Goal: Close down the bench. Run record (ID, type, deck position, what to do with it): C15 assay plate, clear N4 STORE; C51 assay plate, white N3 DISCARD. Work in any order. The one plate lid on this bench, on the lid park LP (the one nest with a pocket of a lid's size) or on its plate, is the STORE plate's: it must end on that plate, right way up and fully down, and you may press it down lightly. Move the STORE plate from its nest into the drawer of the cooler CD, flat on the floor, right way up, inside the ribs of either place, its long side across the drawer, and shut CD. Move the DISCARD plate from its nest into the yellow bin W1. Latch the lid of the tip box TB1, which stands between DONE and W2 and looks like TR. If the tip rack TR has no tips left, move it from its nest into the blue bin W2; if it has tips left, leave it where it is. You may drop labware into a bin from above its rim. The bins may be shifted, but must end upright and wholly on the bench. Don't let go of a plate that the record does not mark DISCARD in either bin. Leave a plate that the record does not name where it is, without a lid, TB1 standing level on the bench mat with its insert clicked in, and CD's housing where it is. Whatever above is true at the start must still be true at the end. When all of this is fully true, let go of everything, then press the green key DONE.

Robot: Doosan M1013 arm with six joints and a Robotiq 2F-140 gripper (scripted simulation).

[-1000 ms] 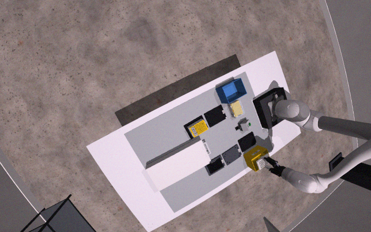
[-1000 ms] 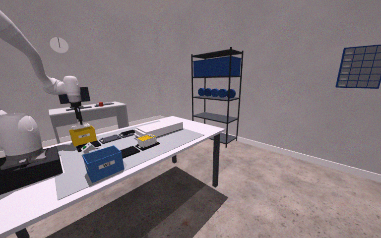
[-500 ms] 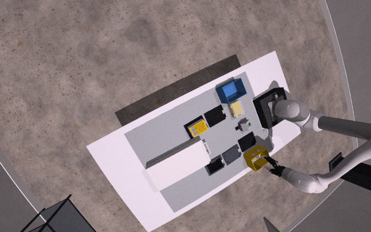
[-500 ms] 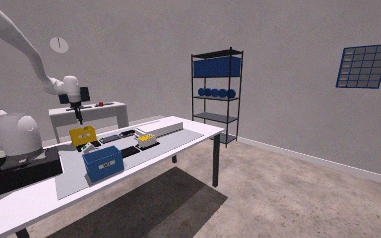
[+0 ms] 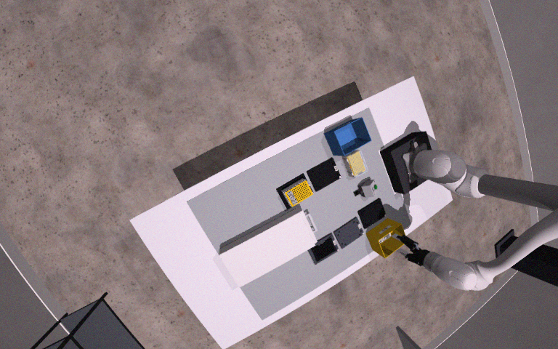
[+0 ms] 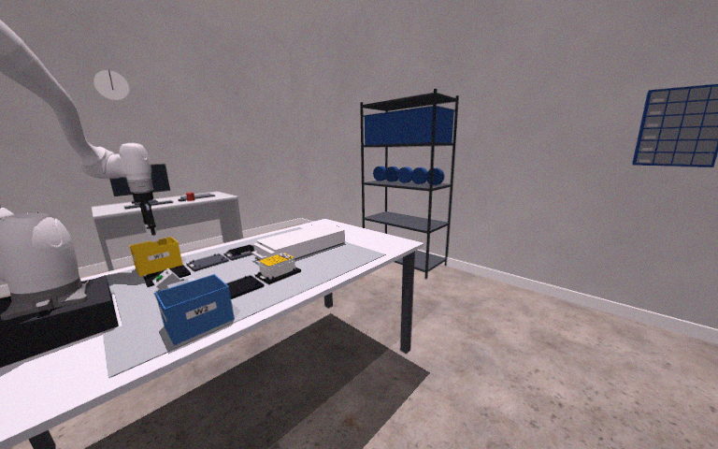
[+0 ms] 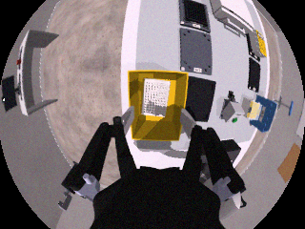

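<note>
The green key DONE is 320 mm to the right of my hand, 100 mm below it and 30 mm behind it. From my hand the other things lie so: white plate (150 mm below, 10 mm to the left); yellow bin W1 (130 mm below); dark gridded plate (370 mm ahead, 150 mm below, 120 mm to the right).
</note>
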